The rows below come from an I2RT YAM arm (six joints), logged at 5 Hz.
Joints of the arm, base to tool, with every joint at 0 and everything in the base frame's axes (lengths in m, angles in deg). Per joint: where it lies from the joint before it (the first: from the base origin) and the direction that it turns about. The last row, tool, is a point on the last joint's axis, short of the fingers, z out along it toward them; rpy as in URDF.
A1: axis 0 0 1 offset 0 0 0.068
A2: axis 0 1 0 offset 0.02 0.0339 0.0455
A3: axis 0 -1 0 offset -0.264 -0.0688 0
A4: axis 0 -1 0 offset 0.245 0.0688 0.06
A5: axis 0 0 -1 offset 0.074 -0.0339 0.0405
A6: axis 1 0 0 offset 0.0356 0 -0.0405
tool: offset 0 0 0 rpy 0 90 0
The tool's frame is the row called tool.
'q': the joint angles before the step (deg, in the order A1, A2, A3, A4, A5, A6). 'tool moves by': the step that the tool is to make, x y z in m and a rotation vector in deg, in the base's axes. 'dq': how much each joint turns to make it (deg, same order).
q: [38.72 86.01 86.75 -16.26 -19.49 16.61]
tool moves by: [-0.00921 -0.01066 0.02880 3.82 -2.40 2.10]
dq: [-0.74 -1.92 3.09 -0.44 -3.11 0.87]
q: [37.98 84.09 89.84 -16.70 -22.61 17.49]
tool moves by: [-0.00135 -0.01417 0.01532 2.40 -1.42 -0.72]
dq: [-1.96 -1.45 1.14 0.36 -1.40 0.92]
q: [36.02 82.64 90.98 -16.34 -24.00 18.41]
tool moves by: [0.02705 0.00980 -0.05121 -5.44 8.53 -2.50]
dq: [-1.19 4.32 -4.10 -1.34 1.17 0.86]
